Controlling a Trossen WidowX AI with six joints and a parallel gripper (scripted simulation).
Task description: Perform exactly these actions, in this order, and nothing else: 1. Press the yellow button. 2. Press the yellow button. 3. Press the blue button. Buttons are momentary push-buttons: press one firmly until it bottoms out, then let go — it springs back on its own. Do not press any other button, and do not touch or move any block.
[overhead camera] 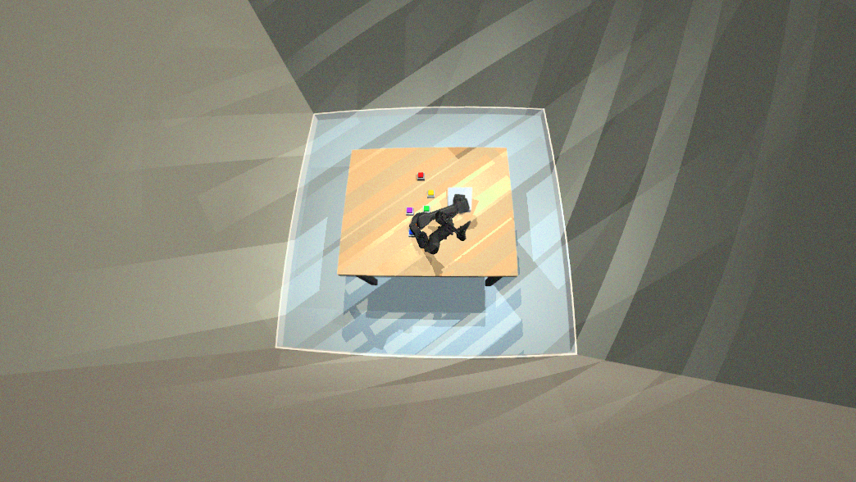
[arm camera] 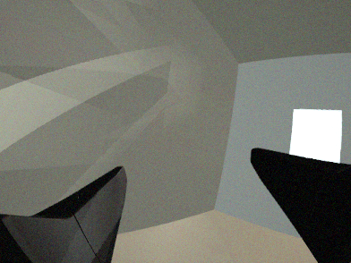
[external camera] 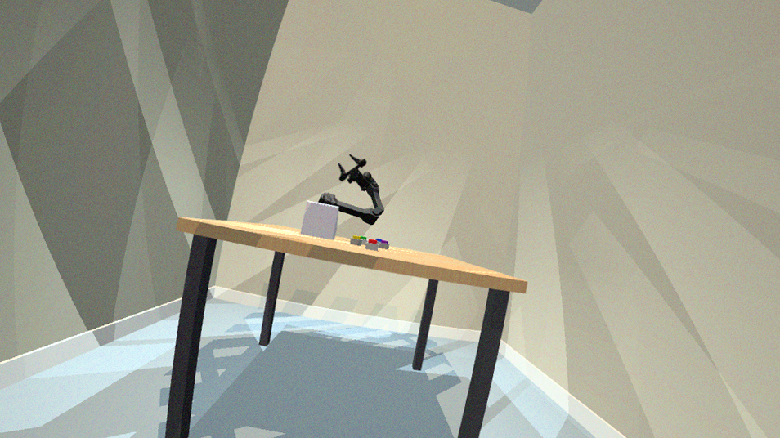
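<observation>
Right now the yellow button is 42 cm below my gripper tip, 32 cm to the right of it and 19 cm ahead of it. Round my gripper tip: blue button (42 cm below, 29 cm ahead, 6 cm to the right); purple button (42 cm below, 32 cm ahead, 20 cm to the right); green button (42 cm below, 21 cm to the right, 21 cm ahead).
</observation>
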